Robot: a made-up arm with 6 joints.
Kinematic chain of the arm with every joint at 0, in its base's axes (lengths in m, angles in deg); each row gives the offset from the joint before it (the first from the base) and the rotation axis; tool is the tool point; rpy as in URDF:
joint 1: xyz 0 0 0.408 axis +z
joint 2: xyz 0 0 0 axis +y
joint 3: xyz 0.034 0 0.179 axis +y
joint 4: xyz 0.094 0 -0.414 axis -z
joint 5: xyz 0 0 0 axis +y
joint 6: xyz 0.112 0 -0.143 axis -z
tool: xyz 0 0 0 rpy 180 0 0
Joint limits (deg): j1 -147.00..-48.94 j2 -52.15..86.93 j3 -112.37..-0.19 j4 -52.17..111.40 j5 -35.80..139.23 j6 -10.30..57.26
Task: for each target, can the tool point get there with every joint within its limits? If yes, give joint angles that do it. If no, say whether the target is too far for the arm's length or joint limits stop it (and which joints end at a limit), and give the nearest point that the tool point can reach.
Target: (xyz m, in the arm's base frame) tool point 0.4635 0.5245 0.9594
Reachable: no: too far | nearest point 0.1690 0.1913 1.0640 | short by 0.457 m
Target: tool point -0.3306 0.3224 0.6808
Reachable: no: joint limits stop it (at a limit: joint 1, joint 2, joint 3) | nearest point -0.2184 0.2290 0.4241 | short by 0.295 m
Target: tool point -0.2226 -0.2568 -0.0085
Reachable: yes | joints -133.38 26.88 -36.93 -23.89 26.64 45.50
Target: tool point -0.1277 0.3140 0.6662
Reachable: no: joint limits stop it (at a limit: joint 2, joint 3) | nearest point -0.1041 0.2559 0.4412 | short by 0.234 m
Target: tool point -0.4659 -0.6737 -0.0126
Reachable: no: too far | nearest point -0.3802 -0.5497 0.0648 | short by 0.169 m
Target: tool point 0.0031 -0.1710 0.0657
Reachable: yes | joints -127.95 21.79 -28.92 41.67 101.10 27.62
